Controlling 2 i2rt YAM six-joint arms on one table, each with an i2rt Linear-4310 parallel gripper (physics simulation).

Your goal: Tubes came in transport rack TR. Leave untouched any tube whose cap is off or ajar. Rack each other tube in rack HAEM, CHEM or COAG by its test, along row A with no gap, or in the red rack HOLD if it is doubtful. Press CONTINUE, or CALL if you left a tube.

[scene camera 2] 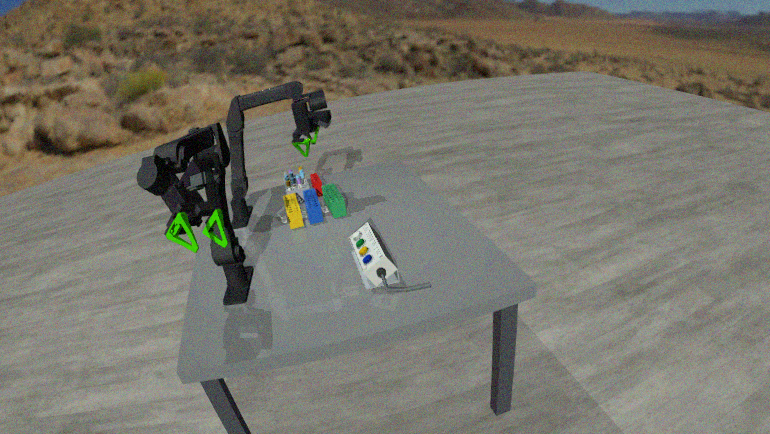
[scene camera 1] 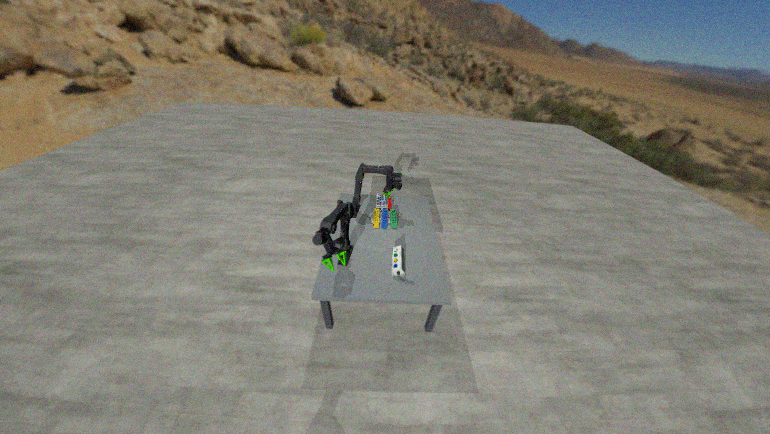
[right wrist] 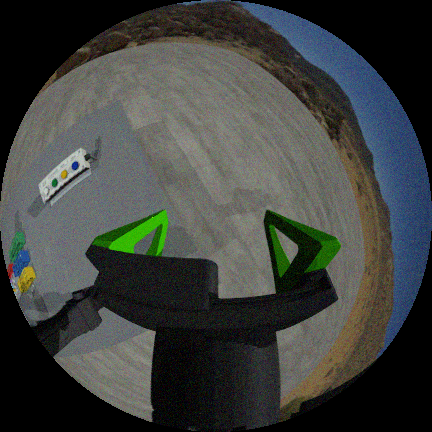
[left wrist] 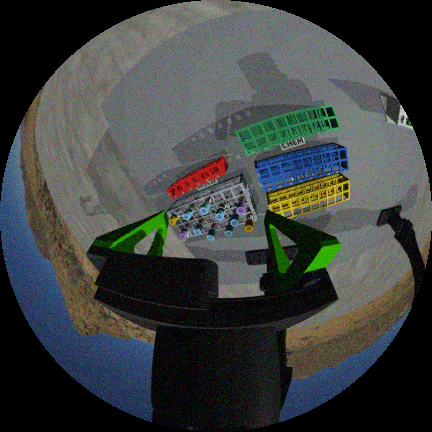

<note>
My left gripper [left wrist: 215,215] is open and holds nothing. My right gripper [scene camera 2: 212,248] is open, holding nothing. Also in view: a white button box [scene camera 2: 376,267].
My right gripper shows as well in the right wrist view [right wrist: 215,214].
</note>
